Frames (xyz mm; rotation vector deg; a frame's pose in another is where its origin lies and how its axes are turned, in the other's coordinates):
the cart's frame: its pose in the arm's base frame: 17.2 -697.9 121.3 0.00 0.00 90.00
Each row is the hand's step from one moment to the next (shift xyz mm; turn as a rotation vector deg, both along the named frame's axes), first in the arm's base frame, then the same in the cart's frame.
Working: the arm's base frame: its pose in the cart's frame: 697.9 17.2 -121.3 0.00 0.00 -90.00

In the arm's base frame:
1: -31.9 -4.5 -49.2 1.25 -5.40 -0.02
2: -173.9 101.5 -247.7 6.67 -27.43 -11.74
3: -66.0 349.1 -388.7 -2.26 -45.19 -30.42
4: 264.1 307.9 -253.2 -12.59 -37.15 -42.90
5: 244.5 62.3 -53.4 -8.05 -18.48 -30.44
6: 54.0 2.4 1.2 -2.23 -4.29 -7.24
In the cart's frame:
1: -4.5 31.9 -49.2 -5.40 -1.25 -0.02
2: 101.5 173.9 -247.7 -27.43 -6.67 -11.74
3: 349.1 66.0 -388.7 -45.19 2.26 -30.42
4: 307.9 -264.1 -253.2 -37.15 12.59 -42.90
5: 62.3 -244.5 -53.4 -18.48 8.05 -30.44
6: 2.4 -54.0 1.2 -4.29 2.23 -7.24

